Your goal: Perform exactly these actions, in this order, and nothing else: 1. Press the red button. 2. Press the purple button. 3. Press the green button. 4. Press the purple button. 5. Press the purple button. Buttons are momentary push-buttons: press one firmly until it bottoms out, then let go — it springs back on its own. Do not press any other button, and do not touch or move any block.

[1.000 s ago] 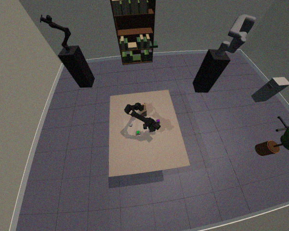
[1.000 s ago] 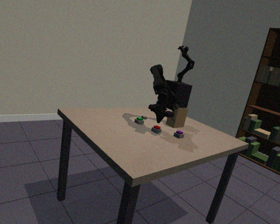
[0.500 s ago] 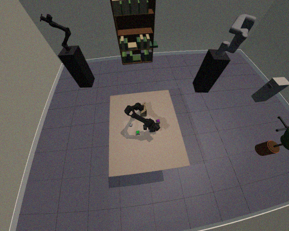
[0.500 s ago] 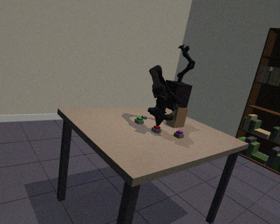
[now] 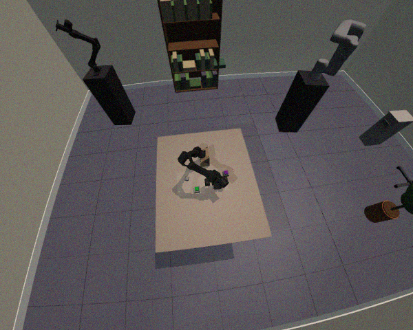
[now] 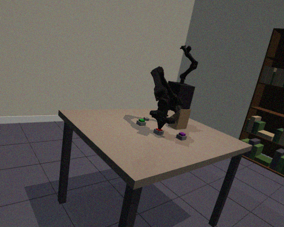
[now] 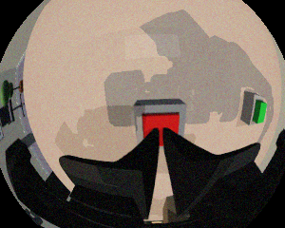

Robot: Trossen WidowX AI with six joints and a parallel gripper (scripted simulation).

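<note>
The red button is 1 cm below my gripper tip. Round my gripper tip: green button 16 cm to the right, 4 cm ahead; then small grey block 26 cm to the right, 6 cm behind, 2 cm below; then purple button 12 cm behind, 9 cm to the left.
</note>
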